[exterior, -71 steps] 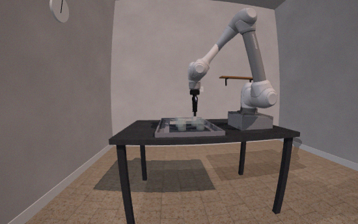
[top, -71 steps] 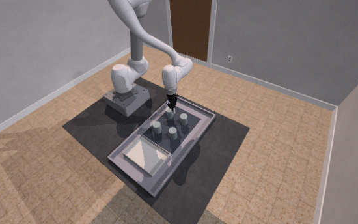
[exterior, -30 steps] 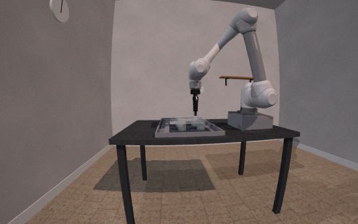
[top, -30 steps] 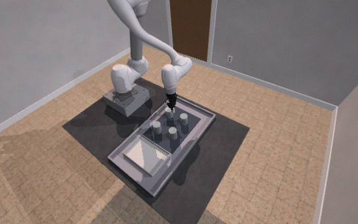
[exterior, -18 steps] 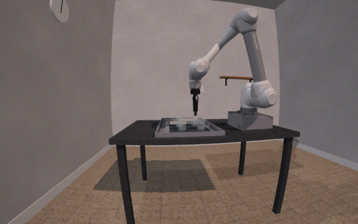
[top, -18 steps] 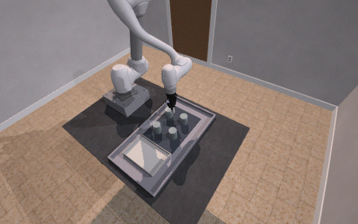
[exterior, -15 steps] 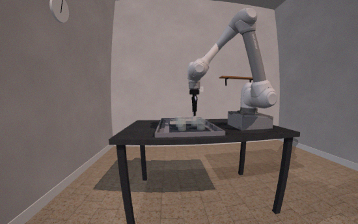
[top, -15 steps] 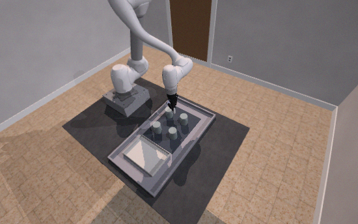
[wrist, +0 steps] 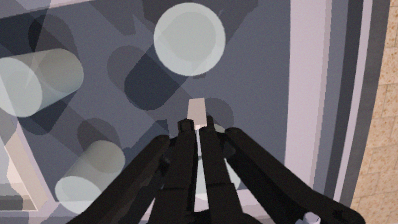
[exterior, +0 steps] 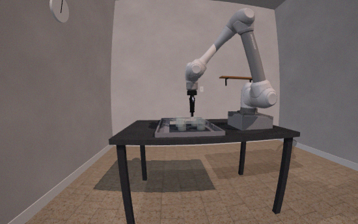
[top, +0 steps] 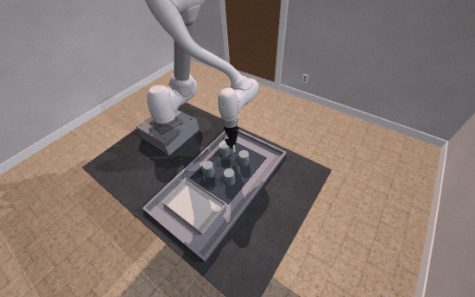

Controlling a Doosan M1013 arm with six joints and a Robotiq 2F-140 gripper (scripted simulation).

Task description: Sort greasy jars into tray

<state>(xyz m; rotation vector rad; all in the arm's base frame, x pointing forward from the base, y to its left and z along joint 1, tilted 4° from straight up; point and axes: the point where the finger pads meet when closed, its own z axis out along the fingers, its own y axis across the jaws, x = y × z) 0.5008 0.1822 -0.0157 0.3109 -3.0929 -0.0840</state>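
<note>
Right now my hand is 100 mm above the dark drying mat, 70 mm to the left of it and 40 mm short of it. From my hand the other things lie so: tray (390 mm to the right, 100 mm below, 100 mm ahead).
</note>
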